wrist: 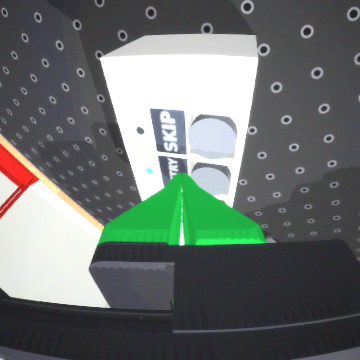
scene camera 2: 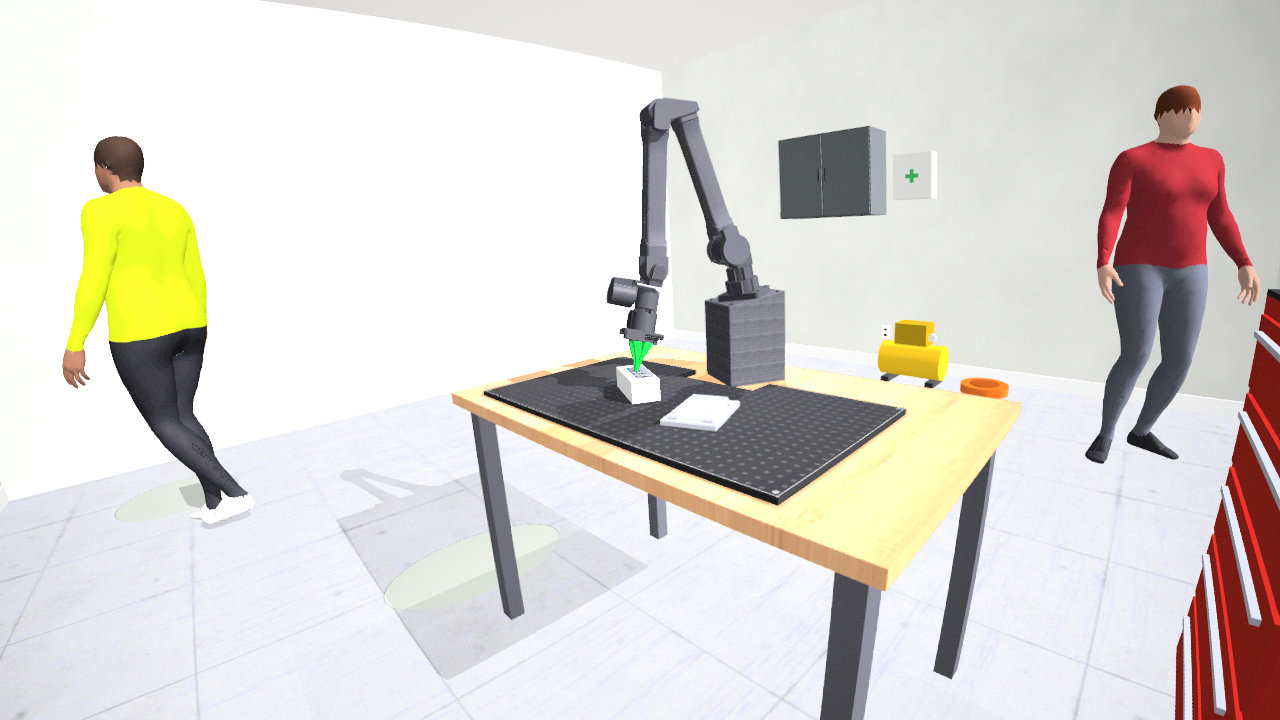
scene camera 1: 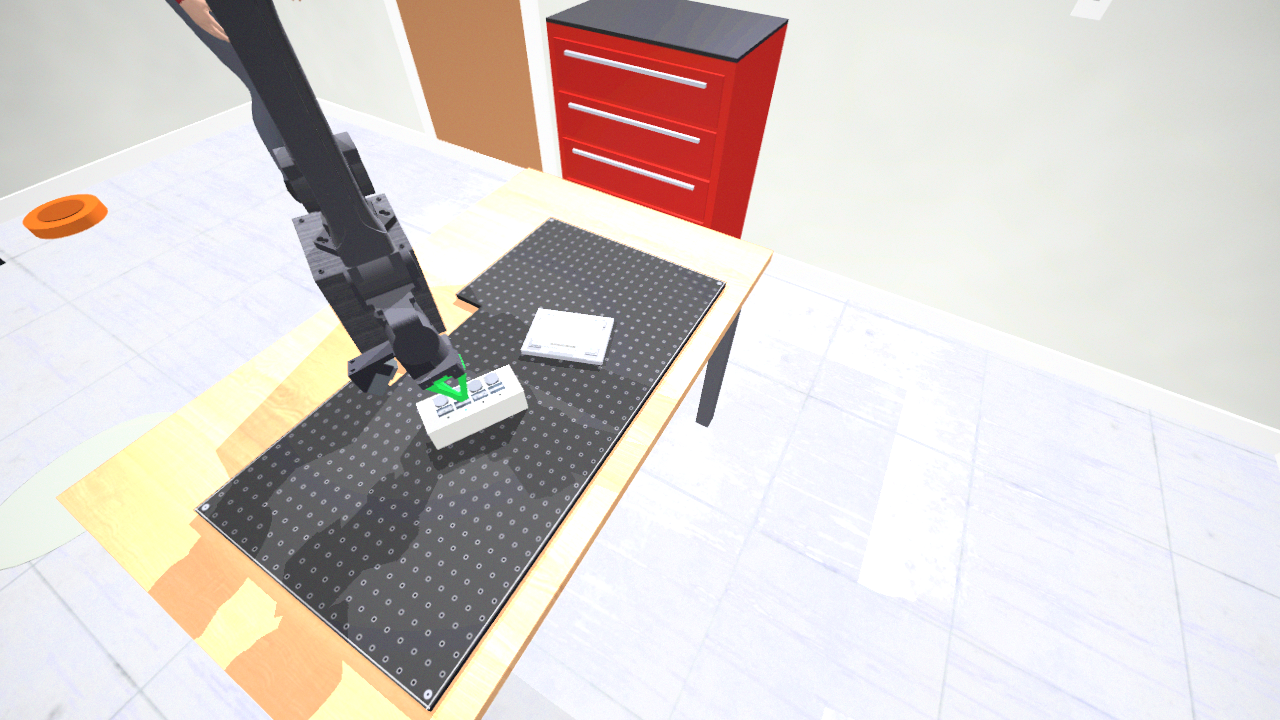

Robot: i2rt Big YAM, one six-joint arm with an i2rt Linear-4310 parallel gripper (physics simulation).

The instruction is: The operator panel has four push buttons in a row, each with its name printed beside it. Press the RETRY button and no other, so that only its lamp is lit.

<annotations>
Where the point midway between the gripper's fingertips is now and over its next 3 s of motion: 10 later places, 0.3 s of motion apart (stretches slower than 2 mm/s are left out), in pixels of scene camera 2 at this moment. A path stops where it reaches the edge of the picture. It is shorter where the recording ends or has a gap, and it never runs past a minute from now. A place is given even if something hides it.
My gripper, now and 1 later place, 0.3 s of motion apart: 635,371; 634,345
</annotations>
